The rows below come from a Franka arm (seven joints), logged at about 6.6 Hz.
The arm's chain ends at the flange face. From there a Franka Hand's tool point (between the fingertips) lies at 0.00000 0.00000 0.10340 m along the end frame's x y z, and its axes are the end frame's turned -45 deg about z.
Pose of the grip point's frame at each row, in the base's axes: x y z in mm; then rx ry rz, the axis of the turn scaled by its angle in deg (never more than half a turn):
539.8 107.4 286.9 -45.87 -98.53 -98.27
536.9 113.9 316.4 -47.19 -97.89 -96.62
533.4 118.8 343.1 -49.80 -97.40 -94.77
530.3 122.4 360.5 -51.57 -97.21 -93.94
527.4 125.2 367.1 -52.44 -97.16 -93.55
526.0 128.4 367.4 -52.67 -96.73 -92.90
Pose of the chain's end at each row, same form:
538.3 4.0 287.8 -72.15 -66.20 -66.60
535.8 10.5 318.3 -73.19 -65.36 -64.96
531.3 15.5 347.0 -75.37 -64.19 -63.31
527.0 19.2 365.7 -76.86 -63.48 -62.65
523.5 22.0 373.0 -77.60 -63.16 -62.36
522.6 25.2 373.3 -77.72 -62.78 -61.65

